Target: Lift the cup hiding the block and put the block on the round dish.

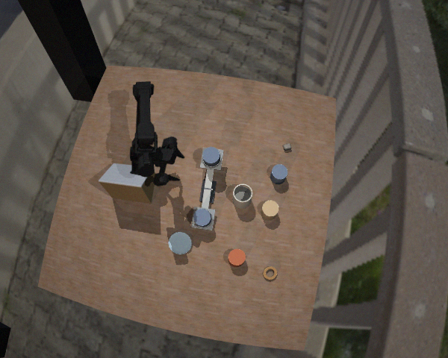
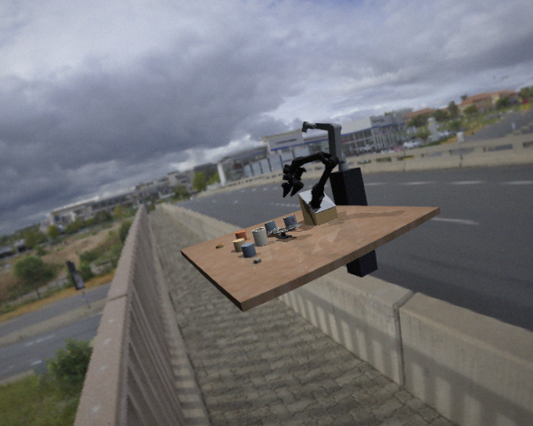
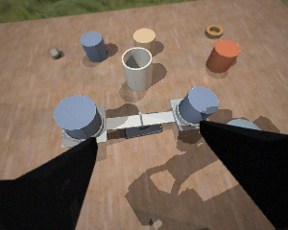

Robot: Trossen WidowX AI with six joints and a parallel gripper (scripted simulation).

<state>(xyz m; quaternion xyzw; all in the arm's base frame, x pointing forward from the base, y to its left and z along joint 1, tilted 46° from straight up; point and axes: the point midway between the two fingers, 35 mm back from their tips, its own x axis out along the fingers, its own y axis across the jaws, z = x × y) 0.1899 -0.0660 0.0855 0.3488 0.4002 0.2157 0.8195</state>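
The pale green block lies 19 cm below my gripper tip, 12 cm to the right of it and 11 cm ahead of it. Round my gripper tip: cream cup (24 cm ahead, 19 cm below, 1 cm to the left); round pale-blue dish (24 cm to the right, 23 cm below, 4 cm ahead); tan cylinder (39 cm ahead, 20 cm below, 3 cm to the right).
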